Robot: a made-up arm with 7 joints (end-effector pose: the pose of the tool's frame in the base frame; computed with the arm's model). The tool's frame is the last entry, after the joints. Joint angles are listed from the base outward.
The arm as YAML. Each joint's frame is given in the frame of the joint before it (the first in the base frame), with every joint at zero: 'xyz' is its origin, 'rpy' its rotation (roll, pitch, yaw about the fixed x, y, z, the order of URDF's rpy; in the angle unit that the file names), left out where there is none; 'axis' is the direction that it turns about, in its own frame. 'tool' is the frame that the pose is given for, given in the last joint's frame.
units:
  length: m
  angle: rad
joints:
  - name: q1
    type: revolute
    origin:
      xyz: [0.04, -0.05, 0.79]
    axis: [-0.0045, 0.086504, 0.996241]
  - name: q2
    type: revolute
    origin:
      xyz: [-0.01, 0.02, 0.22]
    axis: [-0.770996, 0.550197, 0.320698]
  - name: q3
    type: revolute
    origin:
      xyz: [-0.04, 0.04, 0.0]
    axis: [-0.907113, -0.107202, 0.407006]
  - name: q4
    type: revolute
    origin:
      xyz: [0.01, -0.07, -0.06]
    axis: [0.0, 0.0, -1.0]
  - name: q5
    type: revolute
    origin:
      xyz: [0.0, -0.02, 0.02]
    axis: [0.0, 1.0, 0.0]
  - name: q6
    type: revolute
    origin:
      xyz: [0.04, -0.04, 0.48]
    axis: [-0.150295, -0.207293, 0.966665]
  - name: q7
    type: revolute
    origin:
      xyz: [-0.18, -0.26, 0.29]
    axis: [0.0, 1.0, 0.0]
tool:
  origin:
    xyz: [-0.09, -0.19, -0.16]
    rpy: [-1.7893, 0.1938, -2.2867]
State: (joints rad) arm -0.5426 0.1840 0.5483 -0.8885 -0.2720 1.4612 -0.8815
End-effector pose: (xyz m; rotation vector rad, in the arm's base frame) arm 0.4778 0.3018 1.6519 -1.1925 0.3343 0.3981
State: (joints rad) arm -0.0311 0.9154 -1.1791 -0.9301 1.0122 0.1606 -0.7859
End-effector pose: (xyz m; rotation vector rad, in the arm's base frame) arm 0.6622 -0.3738 0.8927 -1.2941 2.1166 -0.3751
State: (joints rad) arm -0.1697 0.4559 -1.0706 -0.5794 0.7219 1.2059 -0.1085
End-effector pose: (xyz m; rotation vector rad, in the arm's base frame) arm 0.6420 -0.5750 0.8626 -1.0278 1.4027 0.1880
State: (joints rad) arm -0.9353 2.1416 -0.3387 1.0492 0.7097 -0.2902 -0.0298
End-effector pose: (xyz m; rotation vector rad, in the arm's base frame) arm 0.7436 0.0779 1.3689 -0.0543 -0.4362 1.2468
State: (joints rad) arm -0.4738 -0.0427 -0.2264 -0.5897 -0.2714 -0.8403 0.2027
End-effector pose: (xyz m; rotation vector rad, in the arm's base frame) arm -0.7107 -0.3078 1.3154 0.2486 2.5556 -1.1084
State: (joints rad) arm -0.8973 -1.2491 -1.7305 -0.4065 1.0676 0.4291 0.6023
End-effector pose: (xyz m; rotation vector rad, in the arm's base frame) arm 0.5312 -0.5262 0.4304 -0.1157 0.7509 -0.0209
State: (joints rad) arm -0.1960 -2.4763 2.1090 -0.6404 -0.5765 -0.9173 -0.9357
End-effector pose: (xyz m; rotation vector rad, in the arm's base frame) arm -0.7599 0.2281 0.9548 1.5446 0.0477 -1.9092
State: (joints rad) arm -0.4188 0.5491 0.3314 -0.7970 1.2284 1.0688 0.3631
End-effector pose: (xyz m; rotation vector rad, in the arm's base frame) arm 0.8667 -0.0609 0.6610 2.4499 -0.8566 -0.4494
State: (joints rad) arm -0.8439 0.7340 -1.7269 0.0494 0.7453 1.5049 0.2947
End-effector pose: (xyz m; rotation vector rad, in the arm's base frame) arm -0.4523 -0.5835 0.4034 0.0705 1.9224 -0.2780
